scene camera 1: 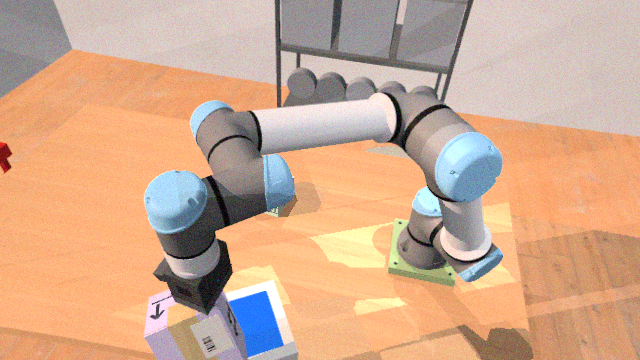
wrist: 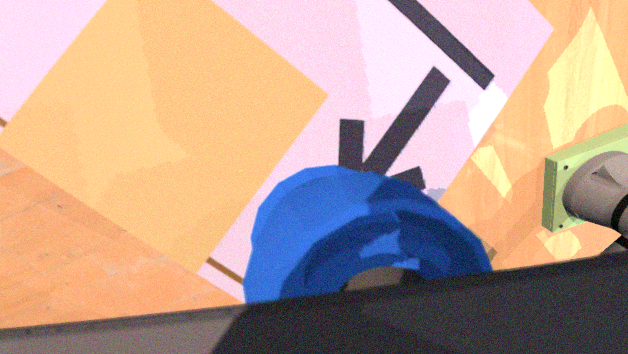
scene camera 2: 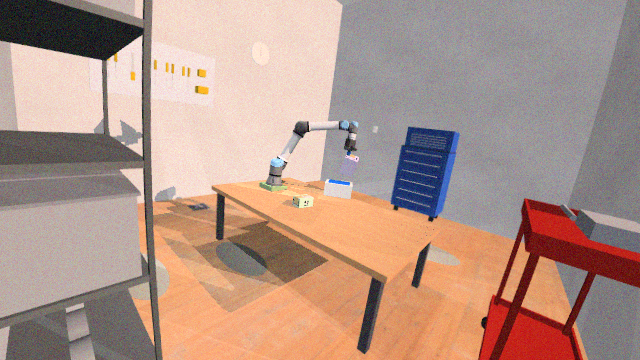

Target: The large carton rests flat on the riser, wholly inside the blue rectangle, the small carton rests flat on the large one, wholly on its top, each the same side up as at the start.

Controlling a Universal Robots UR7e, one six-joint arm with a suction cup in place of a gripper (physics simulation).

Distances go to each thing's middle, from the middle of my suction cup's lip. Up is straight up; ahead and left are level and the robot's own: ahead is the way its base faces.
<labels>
My suction cup is now 10 mm short of the large carton (scene camera 1: 167, 323), 20 mm to the right of it and 110 mm above it.
</labels>
